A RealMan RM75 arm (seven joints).
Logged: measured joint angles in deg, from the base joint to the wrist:
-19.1 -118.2 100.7 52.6 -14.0 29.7 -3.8
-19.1 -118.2 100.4 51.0 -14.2 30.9 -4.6
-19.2 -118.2 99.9 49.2 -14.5 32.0 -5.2
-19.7 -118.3 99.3 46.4 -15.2 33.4 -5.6
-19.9 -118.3 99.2 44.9 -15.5 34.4 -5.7
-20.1 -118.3 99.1 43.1 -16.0 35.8 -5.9
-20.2 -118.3 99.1 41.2 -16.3 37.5 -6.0
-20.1 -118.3 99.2 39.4 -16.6 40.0 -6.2
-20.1 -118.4 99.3 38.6 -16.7 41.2 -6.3
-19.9 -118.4 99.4 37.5 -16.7 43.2 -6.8
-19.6 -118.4 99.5 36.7 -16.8 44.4 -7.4
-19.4 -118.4 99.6 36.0 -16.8 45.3 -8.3
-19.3 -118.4 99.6 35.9 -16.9 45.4 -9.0
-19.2 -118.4 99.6 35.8 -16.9 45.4 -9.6
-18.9 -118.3 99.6 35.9 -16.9 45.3 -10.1
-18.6 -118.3 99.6 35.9 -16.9 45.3 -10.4
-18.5 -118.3 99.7 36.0 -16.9 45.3 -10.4
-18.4 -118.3 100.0 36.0 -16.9 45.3 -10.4
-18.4 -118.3 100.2 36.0 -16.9 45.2 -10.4
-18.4 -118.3 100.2 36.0 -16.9 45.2 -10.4
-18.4 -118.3 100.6 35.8 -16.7 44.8 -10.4
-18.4 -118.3 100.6 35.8 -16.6 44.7 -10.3
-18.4 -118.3 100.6 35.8 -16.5 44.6 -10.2
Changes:
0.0 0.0 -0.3 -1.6 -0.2 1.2 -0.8
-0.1 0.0 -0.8 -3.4 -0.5 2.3 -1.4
-0.6 -0.1 -1.4 -6.2 -1.2 3.7 -1.8
-0.8 -0.1 -1.5 -7.7 -1.5 4.7 -1.9
-1.0 -0.1 -1.6 -9.5 -2.0 6.1 -2.1
-1.1 -0.1 -1.6 -11.4 -2.3 7.8 -2.2
-1.0 -0.1 -1.5 -13.2 -2.6 10.3 -2.4
-1.0 -0.2 -1.4 -14.0 -2.7 11.5 -2.5
-0.8 -0.2 -1.3 -15.1 -2.7 13.5 -3.0
-0.5 -0.2 -1.2 -15.9 -2.8 14.7 -3.6
-0.3 -0.2 -1.1 -16.6 -2.8 15.6 -4.5
-0.2 -0.2 -1.1 -16.7 -2.9 15.7 -5.2
-0.1 -0.2 -1.1 -16.8 -2.9 15.7 -5.8
0.2 -0.1 -1.1 -16.7 -2.9 15.6 -6.3
0.5 -0.1 -1.1 -16.7 -2.9 15.6 -6.6
0.6 -0.1 -1.0 -16.6 -2.9 15.6 -6.6
0.7 -0.1 -0.7 -16.6 -2.9 15.6 -6.6
0.7 -0.1 -0.5 -16.6 -2.9 15.5 -6.6
0.7 -0.1 -0.5 -16.6 -2.9 15.5 -6.6
0.7 -0.1 -0.1 -16.8 -2.7 15.1 -6.6
0.7 -0.1 -0.1 -16.8 -2.6 15.0 -6.5
0.7 -0.1 -0.1 -16.8 -2.5 14.9 -6.4

